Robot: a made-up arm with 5 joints.
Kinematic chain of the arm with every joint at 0, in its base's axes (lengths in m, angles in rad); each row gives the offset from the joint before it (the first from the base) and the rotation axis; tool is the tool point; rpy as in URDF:
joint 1: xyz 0 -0.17 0.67 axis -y
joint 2: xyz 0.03 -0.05 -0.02 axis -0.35 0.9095 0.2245
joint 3: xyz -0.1 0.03 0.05 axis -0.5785 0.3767 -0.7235
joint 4: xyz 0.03 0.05 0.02 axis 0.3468 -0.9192 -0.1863
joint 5: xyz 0 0.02 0.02 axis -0.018 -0.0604 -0.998
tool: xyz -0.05 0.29 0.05 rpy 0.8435 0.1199 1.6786
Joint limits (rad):
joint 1: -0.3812..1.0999
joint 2: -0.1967..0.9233
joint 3: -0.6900..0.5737
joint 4: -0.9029..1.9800
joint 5: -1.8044..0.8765
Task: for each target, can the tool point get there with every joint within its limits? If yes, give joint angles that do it. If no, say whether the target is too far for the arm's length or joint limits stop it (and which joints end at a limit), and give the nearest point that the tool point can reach.
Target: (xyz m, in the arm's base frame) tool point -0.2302 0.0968 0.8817
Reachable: yes | joints 0.3267 0.6678 -0.4835 0.5691 -0.1103
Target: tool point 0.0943 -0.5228 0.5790
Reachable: no: joint limits stop it (at a limit: joint 1, joint 2, joint 3, joint 5) | nearest point -0.0811 -0.3469 0.4003 | short by 0.306 m
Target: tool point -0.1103 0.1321 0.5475
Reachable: yes | joints 0.6573 0.2666 0.2031 1.4776 -0.6341
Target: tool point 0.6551 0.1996 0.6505
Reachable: no: too far | nearest point 0.2539 0.0310 0.6750 | short by 0.436 m
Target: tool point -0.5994 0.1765 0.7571
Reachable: no: too far | nearest point -0.3712 0.0360 0.7309 | short by 0.269 m
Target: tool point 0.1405 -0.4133 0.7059
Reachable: no: joint limits stop it (at a limit: joint 1, joint 2, joint 3, joint 5) | nearest point 0.1265 -0.3342 0.9542 | short by 0.261 m
